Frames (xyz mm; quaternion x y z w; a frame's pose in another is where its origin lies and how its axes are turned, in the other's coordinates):
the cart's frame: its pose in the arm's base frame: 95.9 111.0 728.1 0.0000 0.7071 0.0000 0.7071
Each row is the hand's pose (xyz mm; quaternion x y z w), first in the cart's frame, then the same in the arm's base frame.
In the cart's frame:
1: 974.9 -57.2 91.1 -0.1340 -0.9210 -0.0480 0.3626
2: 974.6 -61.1 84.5 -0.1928 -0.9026 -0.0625 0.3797
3: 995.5 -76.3 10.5 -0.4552 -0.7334 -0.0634 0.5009
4: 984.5 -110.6 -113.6 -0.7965 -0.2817 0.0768 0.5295
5: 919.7 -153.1 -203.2 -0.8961 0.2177 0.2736 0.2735
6: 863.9 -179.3 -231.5 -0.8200 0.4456 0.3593 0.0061
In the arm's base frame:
1: 187.0 53.8 -246.8 -0.1287 -0.3949 0.0608 0.9077
2: 180.4 49.9 -246.5 -0.1805 -0.3698 0.0921 0.9068
3: 106.4 34.7 -267.4 -0.3667 -0.1644 0.2770 0.8728
4: -17.7 0.4 -256.4 -0.5089 0.1752 0.6175 0.5736
5: -107.3 -42.1 -191.6 -0.4402 0.3473 0.8271 0.0395
6: -135.6 -68.3 -135.8 0.3257 -0.3194 -0.8339 0.3108

